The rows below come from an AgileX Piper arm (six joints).
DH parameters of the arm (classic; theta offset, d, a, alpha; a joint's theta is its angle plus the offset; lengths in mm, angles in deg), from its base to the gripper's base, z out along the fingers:
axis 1: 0 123 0 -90
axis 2: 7.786 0 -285 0
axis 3: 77.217 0 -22 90
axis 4: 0 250.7 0 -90
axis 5: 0 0 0 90
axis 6: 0 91 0 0
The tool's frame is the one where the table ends.
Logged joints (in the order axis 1, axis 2, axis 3, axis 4, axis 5, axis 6), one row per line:
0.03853 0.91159 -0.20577 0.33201 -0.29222 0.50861
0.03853 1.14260 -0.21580 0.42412 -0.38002 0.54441
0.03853 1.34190 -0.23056 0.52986 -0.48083 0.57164
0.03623 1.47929 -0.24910 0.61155 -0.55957 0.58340
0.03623 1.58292 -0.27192 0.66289 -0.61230 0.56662
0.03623 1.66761 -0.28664 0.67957 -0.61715 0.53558
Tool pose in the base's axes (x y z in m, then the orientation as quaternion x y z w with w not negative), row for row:
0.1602 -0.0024 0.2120 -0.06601 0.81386 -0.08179 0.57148
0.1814 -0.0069 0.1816 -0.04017 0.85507 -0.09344 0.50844
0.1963 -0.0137 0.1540 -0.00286 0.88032 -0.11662 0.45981
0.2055 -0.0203 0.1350 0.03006 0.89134 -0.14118 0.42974
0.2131 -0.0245 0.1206 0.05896 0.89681 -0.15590 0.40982
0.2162 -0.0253 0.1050 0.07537 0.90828 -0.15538 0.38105
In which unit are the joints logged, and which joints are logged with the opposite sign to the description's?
The joints are logged in radians. Opposite sign: axis 6.
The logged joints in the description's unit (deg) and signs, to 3 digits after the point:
2.208 52.230 -11.790 19.023 -16.743 -29.141
2.208 65.466 -12.364 24.300 -21.774 -31.192
2.208 76.885 -13.210 30.359 -27.550 -32.753
2.076 84.757 -14.272 35.039 -32.061 -33.426
2.076 90.695 -15.580 37.981 -35.082 -32.465
2.076 95.547 -16.423 38.936 -35.360 -30.686

